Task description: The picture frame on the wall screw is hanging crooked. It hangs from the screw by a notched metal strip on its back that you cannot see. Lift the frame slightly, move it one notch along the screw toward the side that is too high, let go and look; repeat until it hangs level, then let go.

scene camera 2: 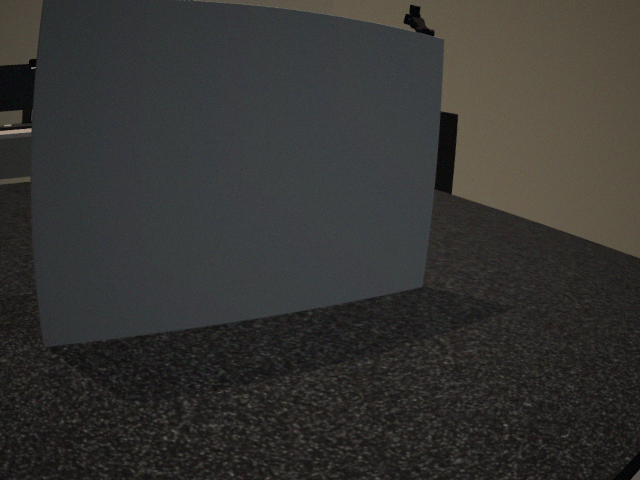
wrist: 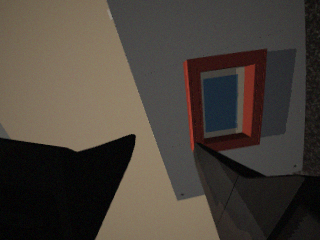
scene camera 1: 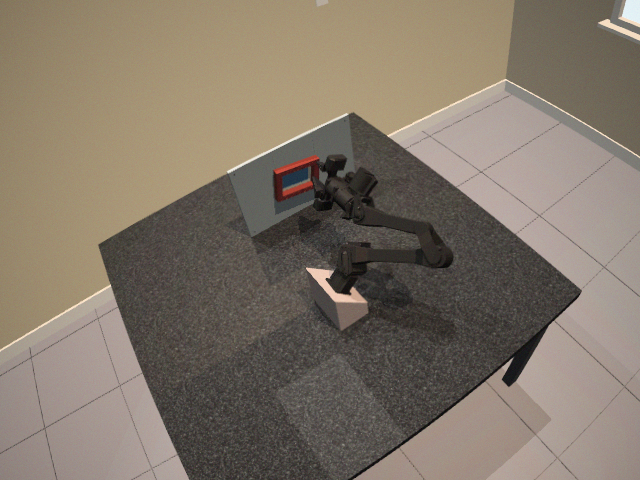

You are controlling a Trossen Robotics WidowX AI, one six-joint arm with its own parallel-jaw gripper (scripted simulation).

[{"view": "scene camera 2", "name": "grey wall panel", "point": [187, 171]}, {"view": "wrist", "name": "gripper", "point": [164, 143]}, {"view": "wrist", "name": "picture frame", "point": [225, 93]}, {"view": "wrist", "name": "grey wall panel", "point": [156, 46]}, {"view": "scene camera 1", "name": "gripper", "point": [315, 169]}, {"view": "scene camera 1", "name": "picture frame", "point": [290, 180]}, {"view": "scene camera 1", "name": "grey wall panel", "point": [252, 181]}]
